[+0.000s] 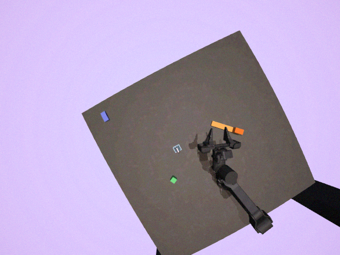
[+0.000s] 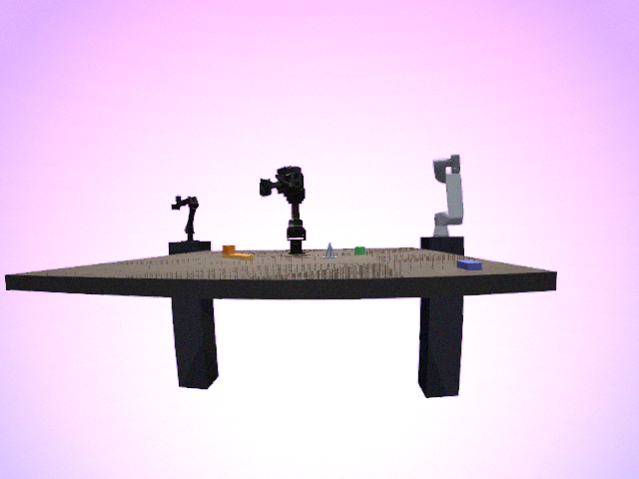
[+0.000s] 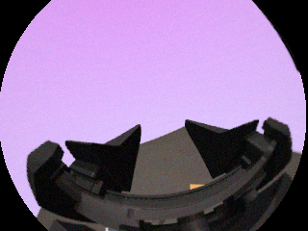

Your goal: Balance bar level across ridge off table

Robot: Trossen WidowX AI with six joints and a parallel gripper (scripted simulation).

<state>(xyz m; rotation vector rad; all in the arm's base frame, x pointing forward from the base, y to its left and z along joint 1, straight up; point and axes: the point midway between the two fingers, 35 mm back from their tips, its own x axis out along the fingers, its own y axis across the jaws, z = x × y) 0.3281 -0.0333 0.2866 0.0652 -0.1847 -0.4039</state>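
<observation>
Right now the ridge is 50 mm behind my gripper tip, 210 mm to the left of it and 240 mm below it. From my gripper tip the other things lie so: green cube 220 mm behind, 330 mm to the left, 280 mm below; then blue block 380 mm ahead, 550 mm to the left, 280 mm below.
</observation>
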